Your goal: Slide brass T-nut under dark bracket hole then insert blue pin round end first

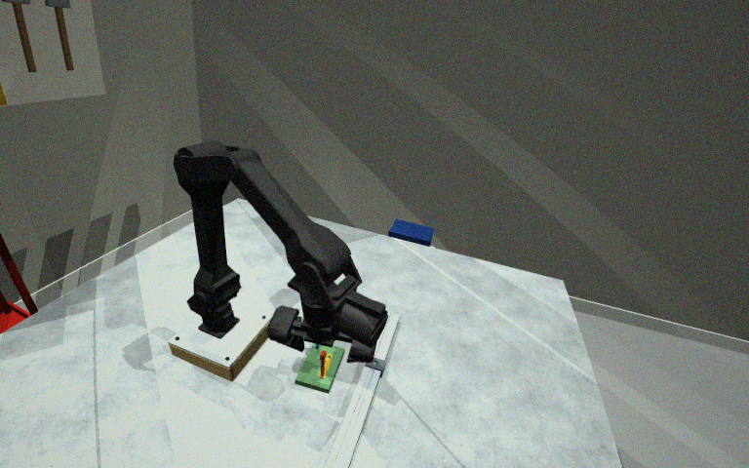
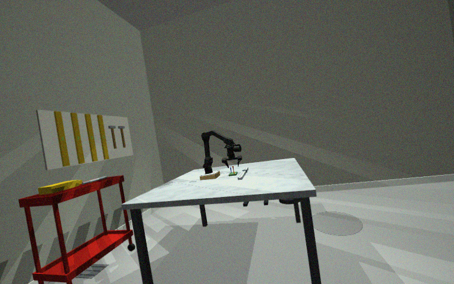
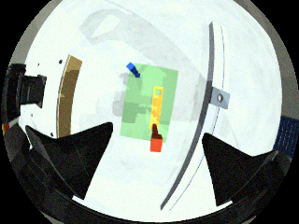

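My gripper tip is now 3 cm above the brass T-nut, 2 cm to the right of it and 1 cm past it. The rest, counted from my gripper tip: aluminum rail: 9 cm ahead, 6 cm below, 4 cm to the left; blue pin: 5 cm to the left, 5 cm behind, 4 cm below; green tray: 6 cm below, 4 cm to the left, 3 cm behind.
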